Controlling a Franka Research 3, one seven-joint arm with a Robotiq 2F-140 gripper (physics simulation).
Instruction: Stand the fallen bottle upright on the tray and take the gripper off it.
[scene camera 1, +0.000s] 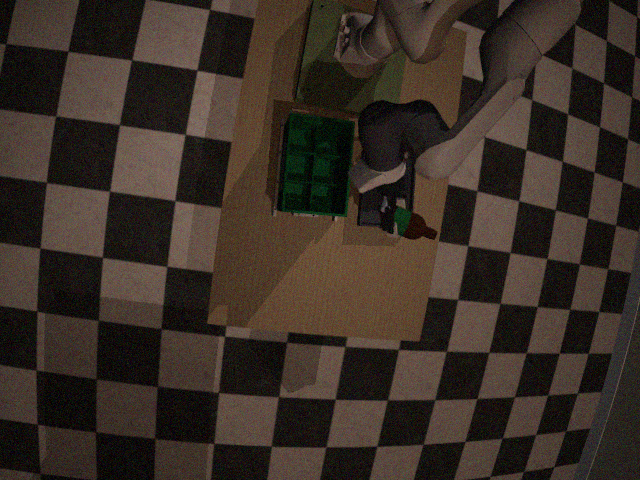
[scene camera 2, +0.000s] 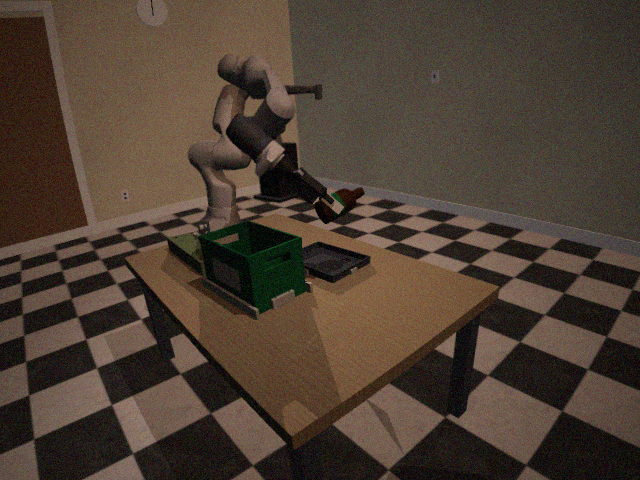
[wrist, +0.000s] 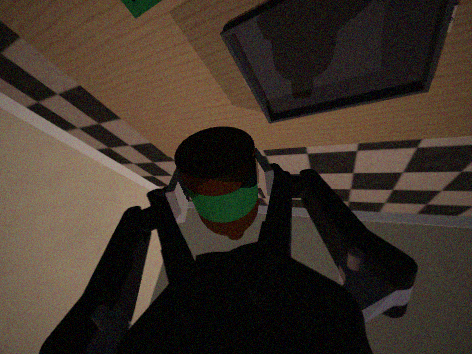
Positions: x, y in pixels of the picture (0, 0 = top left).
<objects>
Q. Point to my gripper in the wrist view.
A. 220, 168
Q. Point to my gripper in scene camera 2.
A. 336, 213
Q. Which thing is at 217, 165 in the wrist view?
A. A brown bottle.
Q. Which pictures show the brown bottle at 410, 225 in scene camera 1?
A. Scene camera 1, scene camera 2 and the wrist view: all of them.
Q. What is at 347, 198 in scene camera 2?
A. A brown bottle.
</objects>
